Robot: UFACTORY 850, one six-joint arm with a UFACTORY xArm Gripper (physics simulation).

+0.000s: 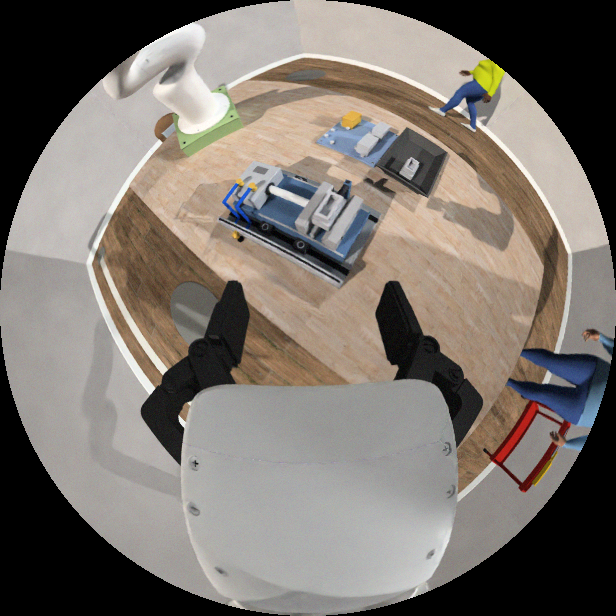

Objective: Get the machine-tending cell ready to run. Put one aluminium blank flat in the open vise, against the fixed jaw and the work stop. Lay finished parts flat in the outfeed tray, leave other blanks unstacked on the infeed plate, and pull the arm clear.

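My gripper (313, 313) is open and empty, high above the wooden table, its black fingers spread wide. Far below, the blue vise (301, 221) lies across the table middle with a grey machined-looking part (328, 209) sitting between its jaws. Beyond it the blue infeed plate (357, 137) carries two grey blanks (372, 137) side by side and a small orange block (351, 119). To its right the dark outfeed tray (413, 160) holds one grey part (409, 167). The gripper is well clear of all of them.
The arm's white base on a green mount (201, 117) stands at the table's far left. A grey disc (192, 307) lies near the left finger. A person in yellow (474, 91) walks beyond the table; another person by a red stool (528, 451) is at the right.
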